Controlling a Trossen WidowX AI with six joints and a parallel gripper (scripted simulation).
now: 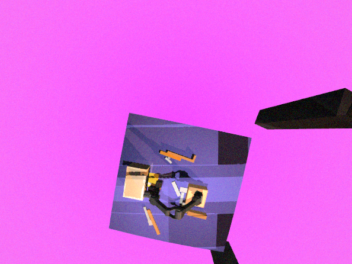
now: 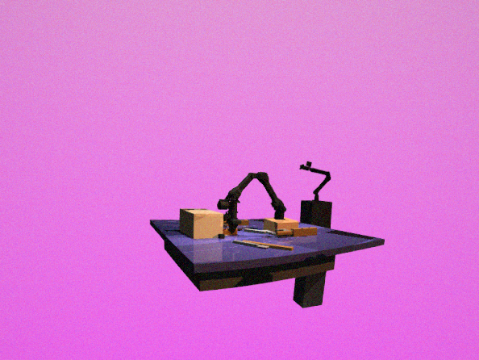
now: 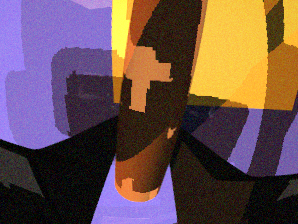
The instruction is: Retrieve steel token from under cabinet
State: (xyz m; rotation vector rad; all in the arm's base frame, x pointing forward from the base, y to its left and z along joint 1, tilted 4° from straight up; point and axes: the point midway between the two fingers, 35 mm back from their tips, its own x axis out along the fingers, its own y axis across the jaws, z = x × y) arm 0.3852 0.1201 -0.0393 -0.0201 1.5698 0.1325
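Now: the grey bar 180 mm behind my gripper tip and 50 mm to the right of it. The rest, counted from my gripper tip: orange stick (100 mm behind, 390 mm to the left); small white piece (10 mm ahead, 300 mm to the right); orange bar (10 mm ahead, 350 mm to the right, 10 mm above).
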